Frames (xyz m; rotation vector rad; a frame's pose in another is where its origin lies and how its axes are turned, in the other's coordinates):
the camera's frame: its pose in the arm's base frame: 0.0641 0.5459 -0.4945 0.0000 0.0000 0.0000
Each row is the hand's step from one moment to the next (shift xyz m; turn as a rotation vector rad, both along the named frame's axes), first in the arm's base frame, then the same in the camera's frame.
Working: the arm's base frame: its pose in the camera's frame: -0.0641 -0.5459 0.4945 0.0000 0.0000 0.0000

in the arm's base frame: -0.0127 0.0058 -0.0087 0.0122 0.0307 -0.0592
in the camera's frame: -0.0127 0.0058 -0.0087 0.0122 0.0307 -0.0592
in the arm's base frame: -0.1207 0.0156 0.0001 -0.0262 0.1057 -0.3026
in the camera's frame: -0.1207 0.0156 0.0001 -0.0262 0.1057 -0.3026
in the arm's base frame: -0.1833 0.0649 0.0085 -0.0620 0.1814 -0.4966
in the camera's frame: -0.1833 0.0649 0.0085 -0.0620 0.1814 -0.4966
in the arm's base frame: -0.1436 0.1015 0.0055 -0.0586 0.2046 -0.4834
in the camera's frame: -0.1436 0.1015 0.0055 -0.0586 0.2046 -0.4834
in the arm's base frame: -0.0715 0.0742 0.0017 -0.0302 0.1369 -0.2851
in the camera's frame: -0.0715 0.0742 0.0017 -0.0302 0.1369 -0.2851
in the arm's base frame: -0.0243 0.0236 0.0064 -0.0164 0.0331 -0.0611
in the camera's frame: -0.0243 0.0236 0.0064 -0.0164 0.0331 -0.0611
